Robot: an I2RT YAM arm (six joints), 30 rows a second.
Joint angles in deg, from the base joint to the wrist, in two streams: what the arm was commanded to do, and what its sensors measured. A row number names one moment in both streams.
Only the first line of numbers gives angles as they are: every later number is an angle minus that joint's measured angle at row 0.
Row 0, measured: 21.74 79.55 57.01 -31.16 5.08 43.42
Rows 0 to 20, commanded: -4.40 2.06 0.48 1.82 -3.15 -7.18; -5.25 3.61 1.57 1.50 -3.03 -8.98; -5.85 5.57 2.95 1.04 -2.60 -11.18; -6.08 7.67 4.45 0.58 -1.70 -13.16; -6.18 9.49 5.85 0.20 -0.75 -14.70; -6.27 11.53 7.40 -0.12 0.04 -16.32; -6.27 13.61 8.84 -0.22 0.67 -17.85; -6.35 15.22 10.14 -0.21 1.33 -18.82; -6.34 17.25 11.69 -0.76 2.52 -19.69; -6.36 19.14 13.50 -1.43 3.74 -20.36; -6.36 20.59 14.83 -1.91 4.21 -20.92; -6.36 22.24 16.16 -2.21 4.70 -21.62; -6.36 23.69 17.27 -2.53 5.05 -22.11; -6.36 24.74 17.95 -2.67 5.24 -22.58; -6.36 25.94 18.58 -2.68 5.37 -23.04; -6.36 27.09 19.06 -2.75 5.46 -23.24; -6.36 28.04 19.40 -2.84 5.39 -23.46; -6.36 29.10 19.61 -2.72 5.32 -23.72; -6.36 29.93 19.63 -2.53 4.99 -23.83; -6.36 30.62 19.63 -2.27 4.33 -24.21; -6.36 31.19 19.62 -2.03 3.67 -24.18
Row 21, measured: -6.36 30.10 19.28 -1.40 4.02 -22.62
